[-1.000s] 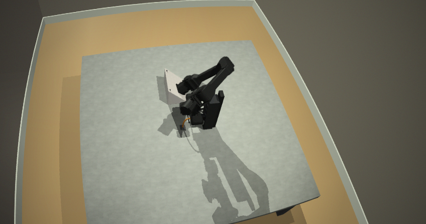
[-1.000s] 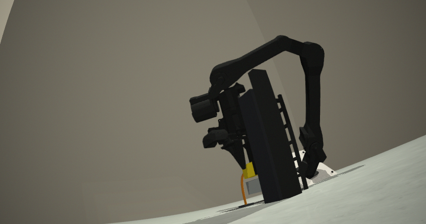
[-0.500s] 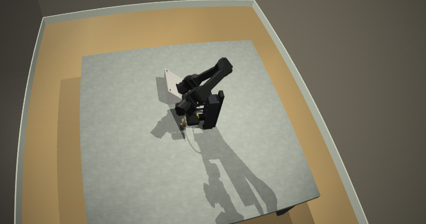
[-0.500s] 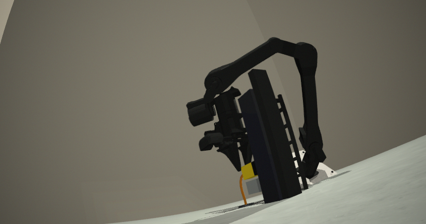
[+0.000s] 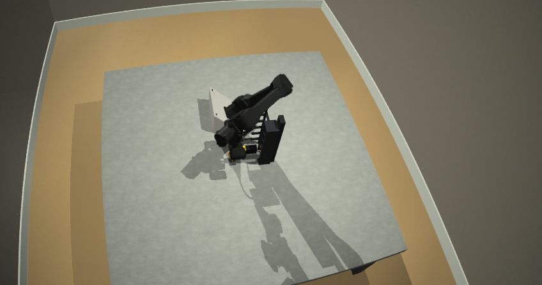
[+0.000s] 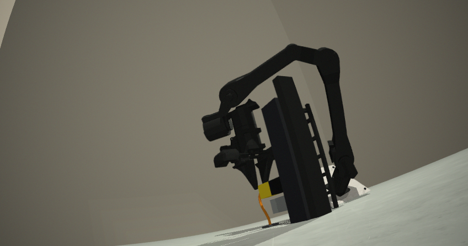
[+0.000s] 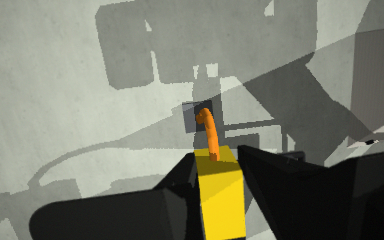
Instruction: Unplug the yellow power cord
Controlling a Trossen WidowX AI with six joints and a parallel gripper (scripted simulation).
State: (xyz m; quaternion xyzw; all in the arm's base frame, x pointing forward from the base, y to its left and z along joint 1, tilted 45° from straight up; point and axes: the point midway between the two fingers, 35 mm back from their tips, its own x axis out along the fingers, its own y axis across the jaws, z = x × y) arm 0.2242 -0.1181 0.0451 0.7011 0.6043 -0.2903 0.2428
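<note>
Now: the yellow plug 5 cm to the left of my gripper tip. From my gripper tip the other things lie so: dark anchor block 10 cm below.
</note>
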